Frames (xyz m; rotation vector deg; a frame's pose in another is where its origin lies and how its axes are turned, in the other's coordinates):
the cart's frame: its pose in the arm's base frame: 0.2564 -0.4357 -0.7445 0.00 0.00 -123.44
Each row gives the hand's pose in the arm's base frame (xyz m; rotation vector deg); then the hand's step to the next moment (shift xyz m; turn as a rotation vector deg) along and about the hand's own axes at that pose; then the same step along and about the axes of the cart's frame.
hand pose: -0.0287 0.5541 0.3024 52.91 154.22 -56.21
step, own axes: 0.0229 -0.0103 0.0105 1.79 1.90 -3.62
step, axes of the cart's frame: 0.0149 -0.0205 -0.0099 -3.57 -2.38 1.23
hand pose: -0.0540 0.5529 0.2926 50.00 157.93 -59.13
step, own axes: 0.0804 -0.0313 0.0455 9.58 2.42 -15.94
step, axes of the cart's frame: 0.0565 -0.0702 -0.0374 -10.82 -12.78 8.45
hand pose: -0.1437 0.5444 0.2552 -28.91 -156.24 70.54
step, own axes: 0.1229 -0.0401 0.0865 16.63 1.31 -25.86
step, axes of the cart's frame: 0.1170 -0.0972 -0.0324 -15.59 -21.46 15.61
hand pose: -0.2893 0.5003 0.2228 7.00 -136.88 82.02
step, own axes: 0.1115 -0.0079 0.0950 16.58 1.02 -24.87
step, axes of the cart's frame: 0.1318 -0.0643 0.0040 -14.68 -21.01 15.41
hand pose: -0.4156 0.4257 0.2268 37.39 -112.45 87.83
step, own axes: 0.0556 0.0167 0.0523 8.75 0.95 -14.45
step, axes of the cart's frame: 0.0732 -0.0217 0.0166 -8.84 -11.94 8.10
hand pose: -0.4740 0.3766 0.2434 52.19 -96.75 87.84
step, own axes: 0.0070 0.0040 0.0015 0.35 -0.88 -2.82
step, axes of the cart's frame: 0.0053 -0.0051 0.0037 -2.63 -0.98 0.99
